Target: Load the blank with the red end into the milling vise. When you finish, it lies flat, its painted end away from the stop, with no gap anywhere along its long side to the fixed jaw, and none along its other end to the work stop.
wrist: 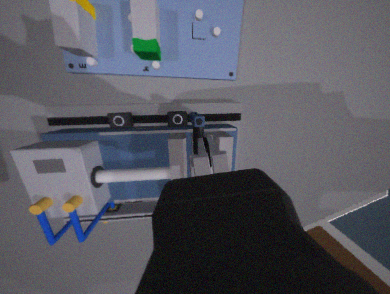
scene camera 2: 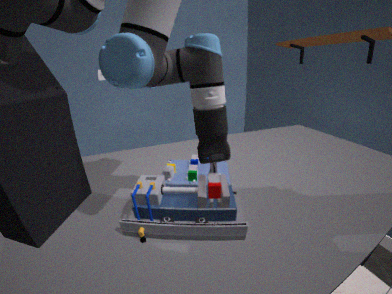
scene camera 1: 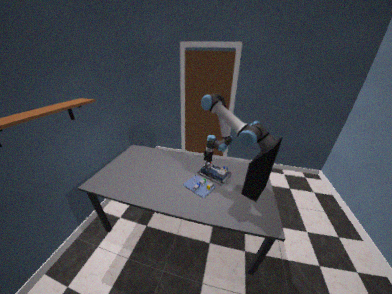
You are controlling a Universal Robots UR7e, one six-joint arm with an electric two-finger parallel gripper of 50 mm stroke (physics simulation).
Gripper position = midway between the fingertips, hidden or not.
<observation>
I see my gripper (scene camera 2: 214, 176) and a grey rail (scene camera 2: 125, 225).
My gripper is seen too in the wrist view (wrist: 205, 146).
</observation>
